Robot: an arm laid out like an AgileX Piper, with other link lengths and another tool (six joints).
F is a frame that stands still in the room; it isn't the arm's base.
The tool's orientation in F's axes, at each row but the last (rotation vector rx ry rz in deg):
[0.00 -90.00 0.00]
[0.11 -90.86 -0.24]
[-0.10 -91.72 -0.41]
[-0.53 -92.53 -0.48]
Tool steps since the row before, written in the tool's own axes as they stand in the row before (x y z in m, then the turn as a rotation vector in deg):
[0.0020 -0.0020 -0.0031 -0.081 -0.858 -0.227]
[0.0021 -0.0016 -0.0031 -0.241 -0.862 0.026]
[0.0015 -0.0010 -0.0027 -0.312 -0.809 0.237]
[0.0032 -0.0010 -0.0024 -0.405 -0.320 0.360]
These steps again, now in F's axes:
[0.0031 -0.0020 0.0020 0.227 -0.858 -0.081]
[0.0031 -0.0016 0.0021 -0.024 -0.861 -0.245]
[0.0026 -0.0010 0.0016 -0.232 -0.807 -0.322]
[0.0022 -0.0010 0.0033 -0.345 -0.316 -0.420]

